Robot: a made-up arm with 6 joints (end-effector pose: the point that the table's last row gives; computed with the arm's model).
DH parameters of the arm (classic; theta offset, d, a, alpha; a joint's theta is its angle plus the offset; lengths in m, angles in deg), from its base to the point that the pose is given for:
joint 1: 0 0.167 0 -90
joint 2: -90 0 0.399 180
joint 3: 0 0 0 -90
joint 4: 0 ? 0 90
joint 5: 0 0.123 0 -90
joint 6: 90 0 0 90
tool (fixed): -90 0 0 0
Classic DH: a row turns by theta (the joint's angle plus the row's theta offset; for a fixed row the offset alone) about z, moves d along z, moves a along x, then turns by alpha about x.
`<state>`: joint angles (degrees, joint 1 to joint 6).
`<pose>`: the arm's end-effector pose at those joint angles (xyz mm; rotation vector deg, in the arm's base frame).
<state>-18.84 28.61 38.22 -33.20 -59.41 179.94</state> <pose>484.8 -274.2 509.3 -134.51 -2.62 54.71</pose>
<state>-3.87 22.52 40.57 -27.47 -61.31 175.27</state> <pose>494.7 -142.8 590.1 -141.53 -16.76 56.12</pose>
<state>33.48 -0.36 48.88 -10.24 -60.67 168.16</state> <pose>269.1 32.9 816.8 -154.54 -57.42 24.47</pose>
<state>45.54 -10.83 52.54 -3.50 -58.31 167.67</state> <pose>149.7 -22.7 868.4 -150.27 -68.72 1.57</pose>
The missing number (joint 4, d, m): -0.35
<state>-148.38 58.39 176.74 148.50 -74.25 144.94</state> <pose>-44.7 -150.7 653.6 -119.04 -66.23 41.33</pose>
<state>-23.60 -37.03 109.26 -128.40 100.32 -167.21</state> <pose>-407.4 261.4 760.0 9.88 -41.57 -70.87</pose>
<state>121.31 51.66 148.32 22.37 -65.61 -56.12</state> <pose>-20.2 252.1 756.7 68.62 29.23 101.33</pose>
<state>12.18 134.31 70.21 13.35 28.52 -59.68</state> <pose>478.7 -19.1 -414.2 43.99 41.54 1.64</pose>
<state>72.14 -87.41 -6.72 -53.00 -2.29 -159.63</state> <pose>-4.7 -255.9 514.5 -66.76 -81.00 -50.81</pose>
